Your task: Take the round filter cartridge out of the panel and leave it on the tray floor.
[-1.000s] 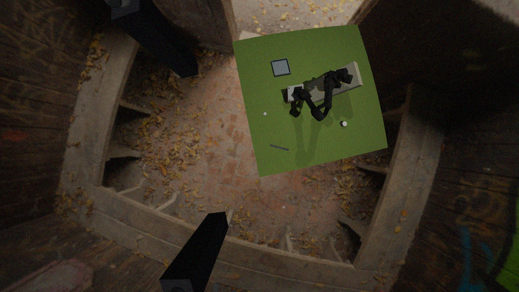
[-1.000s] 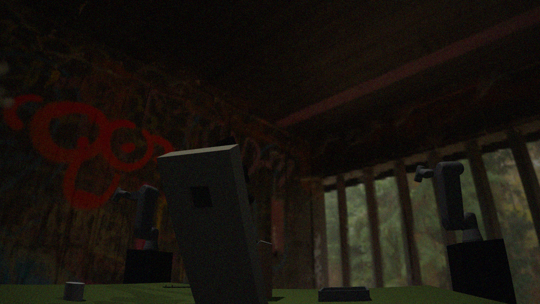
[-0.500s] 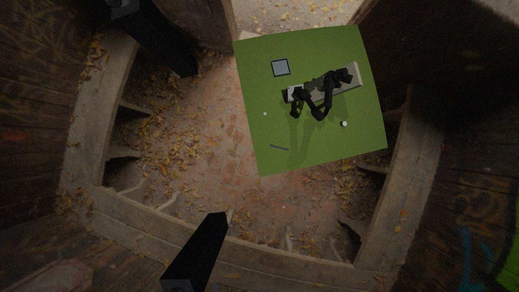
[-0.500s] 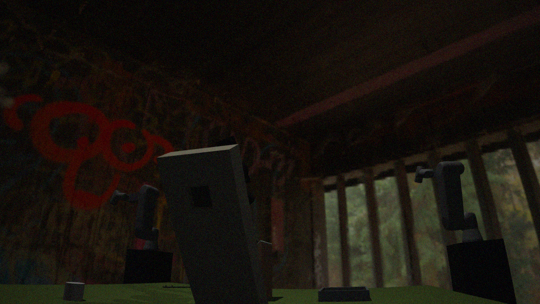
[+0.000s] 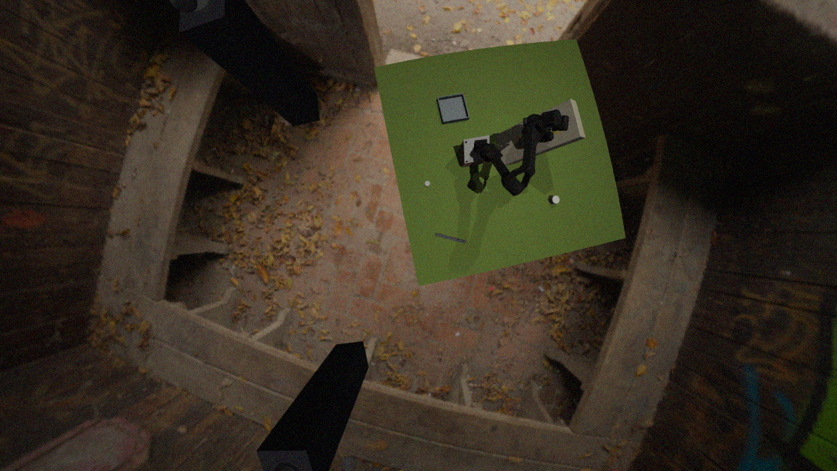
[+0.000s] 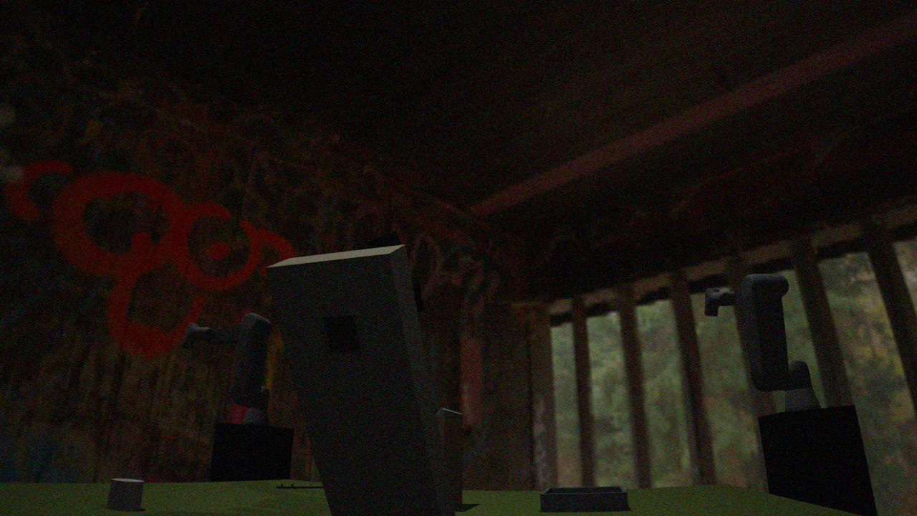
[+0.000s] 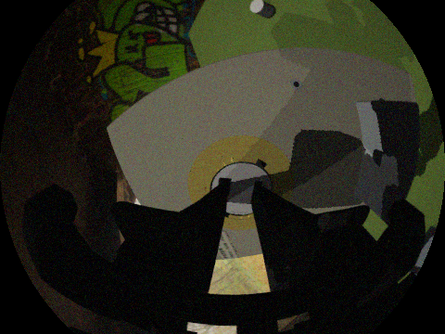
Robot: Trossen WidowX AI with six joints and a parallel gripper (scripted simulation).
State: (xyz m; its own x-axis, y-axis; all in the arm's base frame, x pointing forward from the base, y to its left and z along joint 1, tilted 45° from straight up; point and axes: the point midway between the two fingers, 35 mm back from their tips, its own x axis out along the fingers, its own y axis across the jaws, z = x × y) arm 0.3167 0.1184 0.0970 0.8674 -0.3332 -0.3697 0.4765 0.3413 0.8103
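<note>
The round filter cartridge is 10 mm ahead of my gripper tip and 10 mm below it. Round my gripper tip: grey tray 420 mm behind, 270 mm to the left, 270 mm below.
</note>
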